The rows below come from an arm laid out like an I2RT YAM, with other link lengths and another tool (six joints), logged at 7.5 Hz.
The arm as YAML. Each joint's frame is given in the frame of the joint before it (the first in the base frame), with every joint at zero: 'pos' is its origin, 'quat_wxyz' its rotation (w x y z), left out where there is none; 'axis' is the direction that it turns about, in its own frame. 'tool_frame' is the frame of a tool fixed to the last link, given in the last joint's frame.
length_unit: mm
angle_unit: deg
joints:
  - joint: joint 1
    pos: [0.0, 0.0, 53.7]
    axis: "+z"
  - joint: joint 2
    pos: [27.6, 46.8, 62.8]
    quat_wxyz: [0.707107, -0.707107, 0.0, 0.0]
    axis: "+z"
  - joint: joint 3
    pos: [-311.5, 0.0, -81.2]
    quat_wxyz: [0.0, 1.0, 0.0, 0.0]
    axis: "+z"
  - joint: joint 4
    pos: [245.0, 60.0, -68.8]
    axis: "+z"
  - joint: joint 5
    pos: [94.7, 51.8, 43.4]
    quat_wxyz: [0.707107, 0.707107, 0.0, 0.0]
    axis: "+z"
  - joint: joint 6
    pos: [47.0, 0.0, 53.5]
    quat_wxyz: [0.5, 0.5, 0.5, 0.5]
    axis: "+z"
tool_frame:
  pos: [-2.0, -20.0, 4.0]
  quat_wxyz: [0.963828, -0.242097, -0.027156, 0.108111]
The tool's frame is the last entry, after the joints.
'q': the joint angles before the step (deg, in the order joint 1, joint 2, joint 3, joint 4, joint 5, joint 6). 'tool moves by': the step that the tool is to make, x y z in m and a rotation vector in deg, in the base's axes. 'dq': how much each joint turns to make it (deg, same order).
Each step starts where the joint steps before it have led.
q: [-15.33 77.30 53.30 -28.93 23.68 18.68]
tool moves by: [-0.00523 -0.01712 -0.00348 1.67 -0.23 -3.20]
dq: [-3.52 0.63 -0.01 0.05 -1.52 0.80]
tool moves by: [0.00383 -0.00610 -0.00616 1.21 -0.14 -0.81]
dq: [-0.94 1.55 0.01 1.04 -1.04 0.64]
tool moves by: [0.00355 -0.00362 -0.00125 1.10 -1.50 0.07]
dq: [-0.61 0.68 0.00 1.58 -1.65 0.39]
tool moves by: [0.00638 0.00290 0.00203 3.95 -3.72 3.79]
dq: [-0.05 0.00 0.00 2.10 -6.30 0.05]
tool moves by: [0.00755 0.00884 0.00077 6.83 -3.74 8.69]
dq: [0.07 0.00 0.00 1.35 -11.44 -1.73]
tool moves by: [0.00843 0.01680 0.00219 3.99 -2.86 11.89]
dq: [1.33 0.00 0.00 1.05 -10.48 -4.90]
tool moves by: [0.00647 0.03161 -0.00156 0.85 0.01 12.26]
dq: [4.40 0.00 0.00 -1.37 -5.75 -5.55]
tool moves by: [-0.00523 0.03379 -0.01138 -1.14 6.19 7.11]
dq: [5.72 0.00 0.00 -6.45 1.07 -2.62]
